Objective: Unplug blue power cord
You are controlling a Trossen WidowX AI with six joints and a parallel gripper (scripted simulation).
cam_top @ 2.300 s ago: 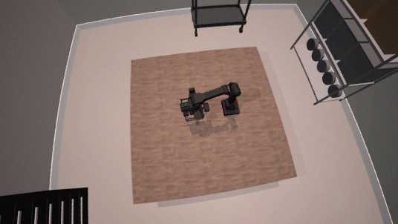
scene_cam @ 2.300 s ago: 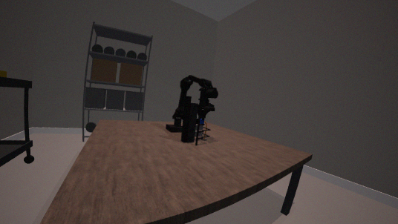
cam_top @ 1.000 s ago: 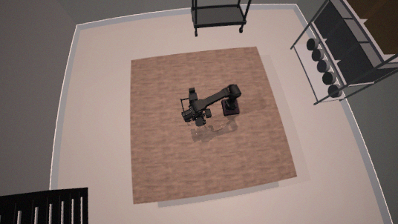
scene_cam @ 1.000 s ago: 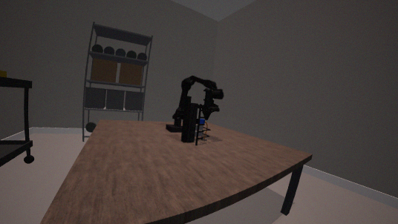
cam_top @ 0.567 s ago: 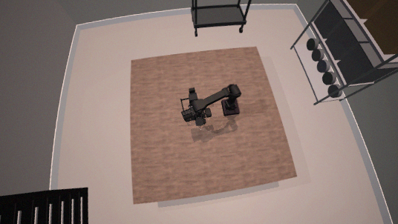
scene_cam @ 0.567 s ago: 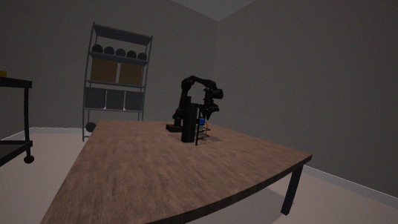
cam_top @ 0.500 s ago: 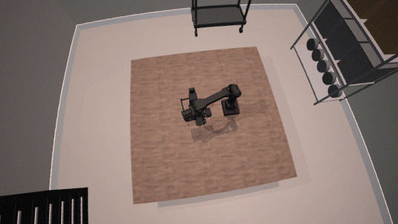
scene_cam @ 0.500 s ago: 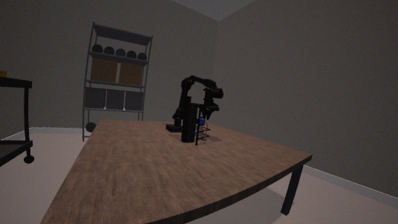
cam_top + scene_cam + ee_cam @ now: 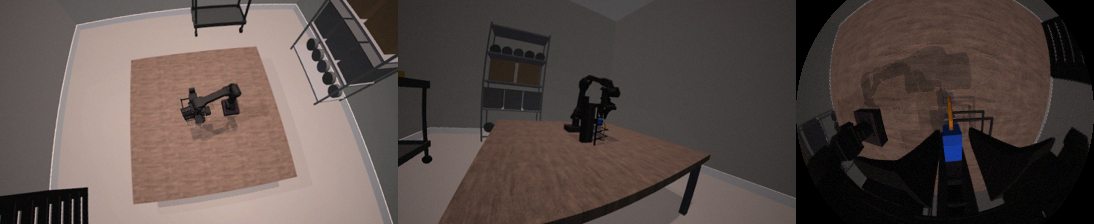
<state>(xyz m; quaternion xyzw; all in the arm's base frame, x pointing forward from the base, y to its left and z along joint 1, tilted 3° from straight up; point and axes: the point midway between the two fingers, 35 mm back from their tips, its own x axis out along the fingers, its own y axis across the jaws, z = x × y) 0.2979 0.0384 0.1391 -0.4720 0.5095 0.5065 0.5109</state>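
Right now my gripper tip is 50 mm to the left of the blue plug and 10 mm above it.
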